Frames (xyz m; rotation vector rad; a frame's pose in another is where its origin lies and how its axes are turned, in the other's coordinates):
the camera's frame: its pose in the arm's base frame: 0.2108 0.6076 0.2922 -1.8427 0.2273 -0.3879
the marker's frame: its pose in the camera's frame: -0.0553 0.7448 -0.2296 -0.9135 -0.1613 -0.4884
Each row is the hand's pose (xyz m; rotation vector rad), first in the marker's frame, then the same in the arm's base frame.
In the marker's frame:
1: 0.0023 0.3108 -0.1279 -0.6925 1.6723 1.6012
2: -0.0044 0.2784 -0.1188 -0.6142 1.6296 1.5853
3: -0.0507 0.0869 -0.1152 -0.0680 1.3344 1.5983
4: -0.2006 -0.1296 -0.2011 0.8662 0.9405 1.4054
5: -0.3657 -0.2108 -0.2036 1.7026 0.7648 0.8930
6: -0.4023 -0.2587 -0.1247 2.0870 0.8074 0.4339
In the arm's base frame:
1: 0.1216 -0.1338 -0.3185 0.9396 -2.1452 1.9129
2: 0.1123 -0.1010 -0.3219 1.0369 -2.1672 1.9331
3: 0.0349 0.0787 -0.2986 -1.2477 1.9188 -1.5240
4: -0.1723 0.2477 -0.2263 -1.1506 1.2435 -0.9148
5: -0.3413 0.3090 -0.2655 -0.7950 0.5076 -0.6344
6: -0.3586 0.3732 -0.3392 -0.5241 0.0676 -0.6264

